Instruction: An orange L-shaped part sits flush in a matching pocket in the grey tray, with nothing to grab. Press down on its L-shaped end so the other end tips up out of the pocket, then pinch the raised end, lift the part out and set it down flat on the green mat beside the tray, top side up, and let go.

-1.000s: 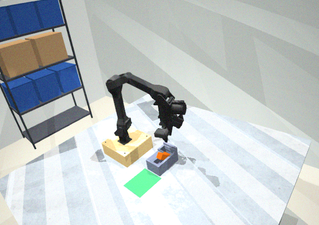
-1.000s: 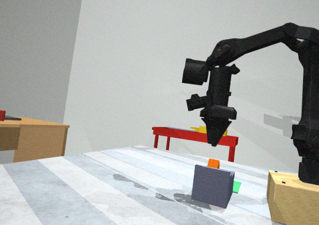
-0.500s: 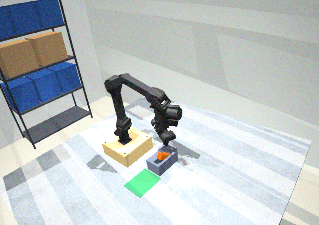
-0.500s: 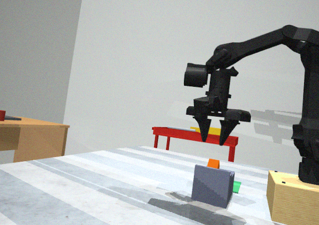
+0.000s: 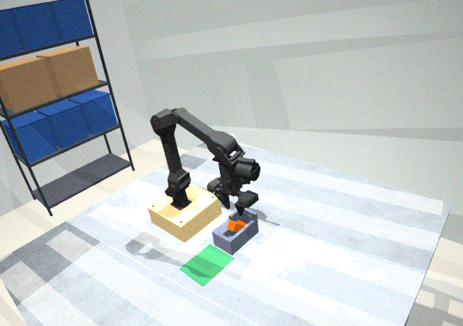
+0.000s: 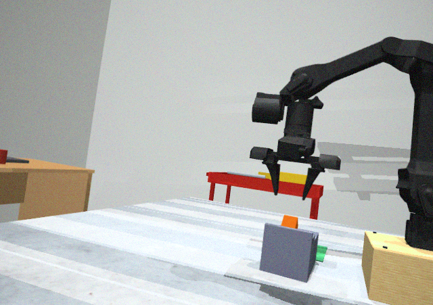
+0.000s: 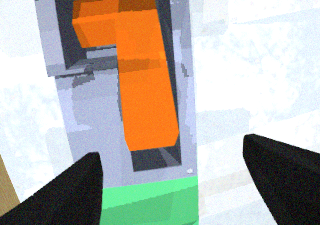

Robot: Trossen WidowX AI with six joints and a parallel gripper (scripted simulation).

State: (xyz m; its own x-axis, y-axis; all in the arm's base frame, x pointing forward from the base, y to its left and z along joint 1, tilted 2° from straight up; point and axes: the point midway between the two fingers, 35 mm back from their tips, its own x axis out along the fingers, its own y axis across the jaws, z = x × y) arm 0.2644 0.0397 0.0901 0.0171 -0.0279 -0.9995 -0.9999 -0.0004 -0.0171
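Right now my gripper tip is 2 cm past the orange L-shaped part, 3 cm to the right of it and 10 cm above it. From my gripper tip the other things lie so: green mat: 2 cm behind, 15 cm to the right, 15 cm below; then grey tray: 2 cm behind, 1 cm to the left, 15 cm below.
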